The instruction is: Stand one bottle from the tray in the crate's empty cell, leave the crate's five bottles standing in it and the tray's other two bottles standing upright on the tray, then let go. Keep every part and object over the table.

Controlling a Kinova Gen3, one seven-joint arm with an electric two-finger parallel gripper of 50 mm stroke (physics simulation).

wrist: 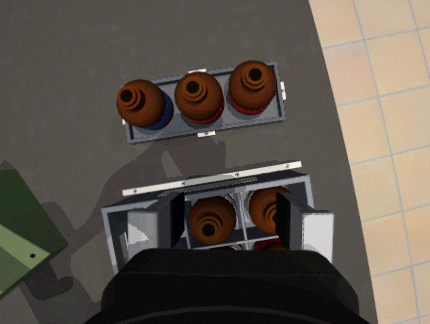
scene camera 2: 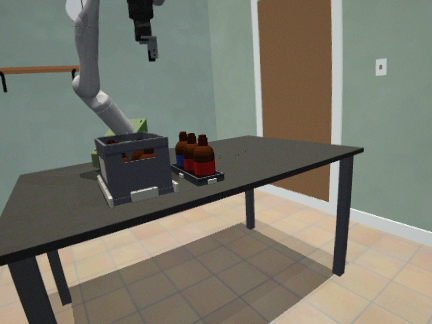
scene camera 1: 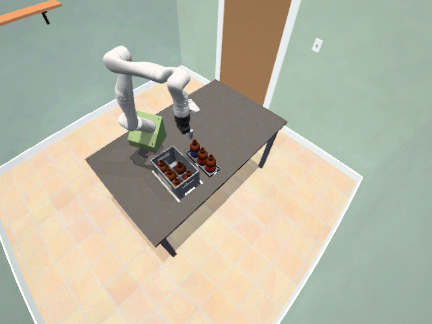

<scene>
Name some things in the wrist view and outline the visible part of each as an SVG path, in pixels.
My gripper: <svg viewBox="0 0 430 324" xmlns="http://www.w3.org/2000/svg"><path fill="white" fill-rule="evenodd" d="M84 323L370 324L359 316L359 302L356 292L332 265L334 214L328 210L315 210L291 193L276 193L275 231L285 249L290 248L290 250L169 249L176 246L185 231L185 192L170 192L147 208L133 208L128 211L129 261L104 289L101 311Z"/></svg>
A red-labelled bottle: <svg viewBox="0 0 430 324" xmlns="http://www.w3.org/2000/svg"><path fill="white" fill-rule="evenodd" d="M188 73L176 85L174 91L175 104L178 110L194 123L201 125L211 124L219 119L224 111L225 101L221 85L209 73L202 71Z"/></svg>
</scene>
